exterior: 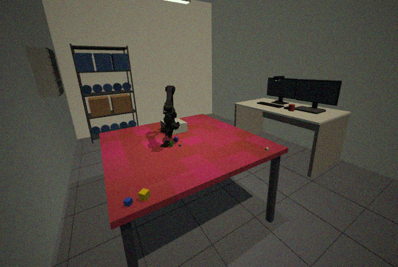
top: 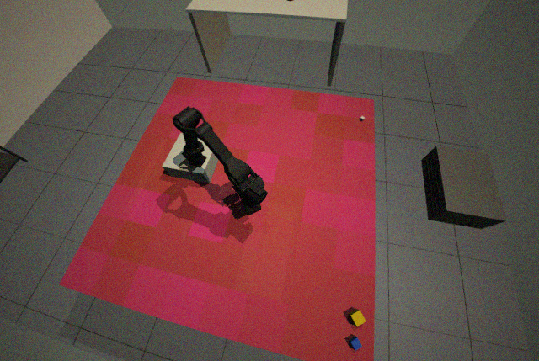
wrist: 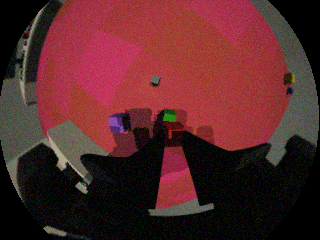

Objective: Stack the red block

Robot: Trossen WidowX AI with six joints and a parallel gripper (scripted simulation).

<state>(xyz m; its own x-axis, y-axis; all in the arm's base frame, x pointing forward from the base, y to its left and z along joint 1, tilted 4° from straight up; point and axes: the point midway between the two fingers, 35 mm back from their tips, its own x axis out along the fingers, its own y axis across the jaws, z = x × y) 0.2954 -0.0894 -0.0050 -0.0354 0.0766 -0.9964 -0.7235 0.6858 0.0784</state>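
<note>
Right now my gripper tip is 8 cm above the small grey piece, 7 cm to the right of it and 3 cm short of it. Also, from my gripper tip: red block (right at my gripper tip); purple block (9 cm behind, 7 cm to the left, 7 cm below); yellow cube (54 cm ahead, 28 cm to the right, 6 cm below).
</note>
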